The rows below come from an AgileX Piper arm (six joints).
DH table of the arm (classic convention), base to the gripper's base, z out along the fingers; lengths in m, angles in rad. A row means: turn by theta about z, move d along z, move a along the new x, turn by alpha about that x. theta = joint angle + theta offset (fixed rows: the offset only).
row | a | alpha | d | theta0
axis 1 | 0 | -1.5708 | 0.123 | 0
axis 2 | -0.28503 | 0 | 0 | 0.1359
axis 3 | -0.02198 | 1.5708 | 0 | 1.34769
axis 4 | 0 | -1.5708 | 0.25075 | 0
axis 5 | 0 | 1.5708 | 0 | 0
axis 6 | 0 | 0 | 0.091 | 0
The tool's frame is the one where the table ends.
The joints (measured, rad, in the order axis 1, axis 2, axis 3, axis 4, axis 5, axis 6), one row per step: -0.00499, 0.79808, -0.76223, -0.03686, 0.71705, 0.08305; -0.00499, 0.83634, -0.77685, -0.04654, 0.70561, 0.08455; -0.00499, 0.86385, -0.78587, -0.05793, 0.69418, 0.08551; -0.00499, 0.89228, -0.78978, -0.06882, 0.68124, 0.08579; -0.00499, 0.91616, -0.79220, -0.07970, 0.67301, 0.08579; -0.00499, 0.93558, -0.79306, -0.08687, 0.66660, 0.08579; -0.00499, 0.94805, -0.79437, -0.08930, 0.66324, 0.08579
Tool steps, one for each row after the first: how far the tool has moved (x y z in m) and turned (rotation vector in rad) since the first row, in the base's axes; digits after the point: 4 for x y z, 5 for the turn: 0.0089, -0.0006, -0.0004, -0.00846, 0.01221, -0.00084; 0.0156, -0.0012, -0.0012, -0.01908, 0.01930, -0.00109; 0.0223, -0.0018, -0.0038, -0.02970, 0.03094, -0.00041; 0.0277, -0.0025, -0.0067, -0.04051, 0.04423, 0.00052; 0.0320, -0.0028, -0.0094, -0.04761, 0.05642, 0.00147; 0.0348, -0.0030, -0.0111, -0.04998, 0.06424, 0.00203
